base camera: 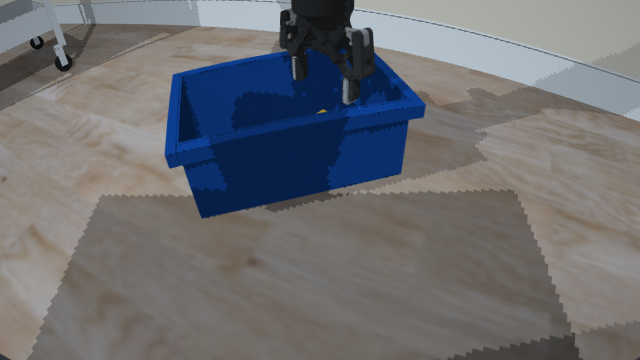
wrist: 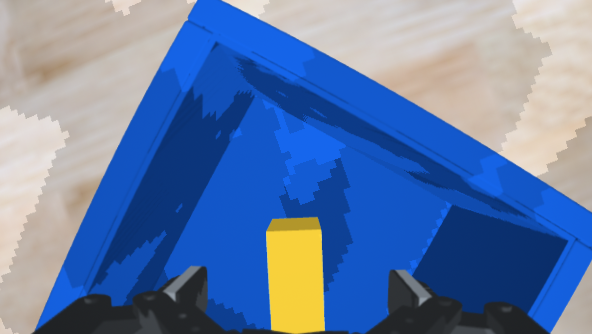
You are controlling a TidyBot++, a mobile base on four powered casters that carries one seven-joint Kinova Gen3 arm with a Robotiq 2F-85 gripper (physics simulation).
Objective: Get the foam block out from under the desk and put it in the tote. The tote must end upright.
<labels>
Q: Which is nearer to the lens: the yellow foam block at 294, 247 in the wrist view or the blue tote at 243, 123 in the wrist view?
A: The yellow foam block.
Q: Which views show my gripper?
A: The base camera view and the wrist view: all of them.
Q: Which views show the blue tote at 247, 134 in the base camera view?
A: The base camera view and the wrist view: all of them.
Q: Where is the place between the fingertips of my gripper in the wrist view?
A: At 297, 289
</labels>
